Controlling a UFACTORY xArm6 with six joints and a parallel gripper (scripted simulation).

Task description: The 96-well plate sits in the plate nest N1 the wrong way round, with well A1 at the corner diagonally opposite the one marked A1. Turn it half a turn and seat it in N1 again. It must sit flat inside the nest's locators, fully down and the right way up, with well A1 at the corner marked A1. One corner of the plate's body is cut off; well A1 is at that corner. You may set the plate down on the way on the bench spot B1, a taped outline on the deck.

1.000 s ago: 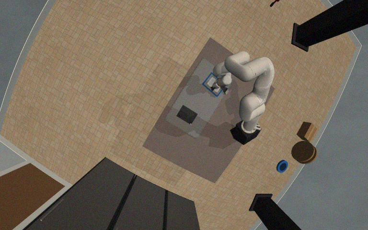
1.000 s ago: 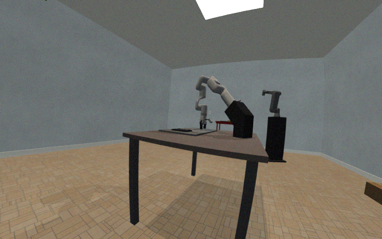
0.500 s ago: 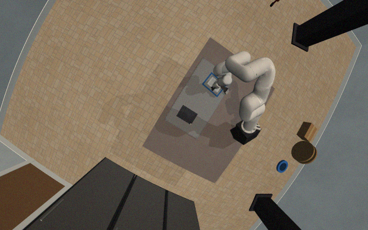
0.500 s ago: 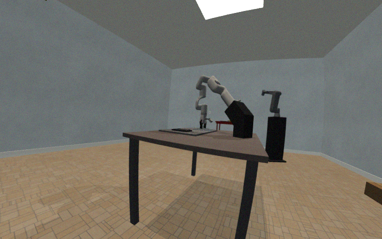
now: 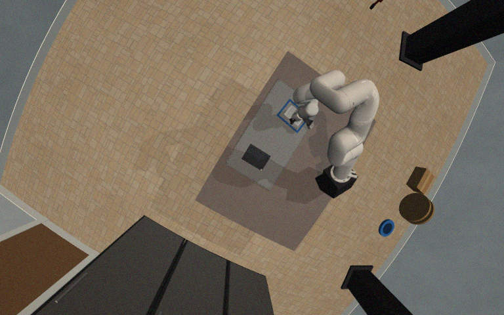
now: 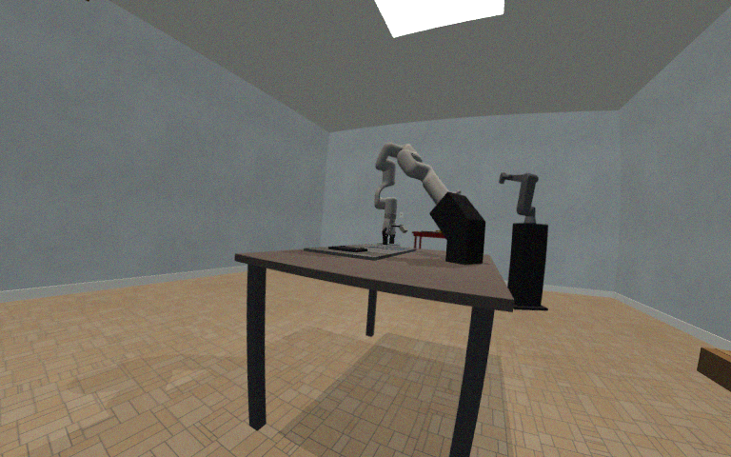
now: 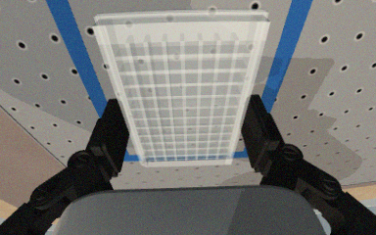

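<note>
The dark plate nest N1 lies 34 cm to the left of my hand, 20 cm ahead of it and 3 cm below it. The rest, counted from my hand: A1 corner mark: 41 cm to the left, 14 cm ahead, 2 cm below; 96-well plate: 1 cm below.
</note>
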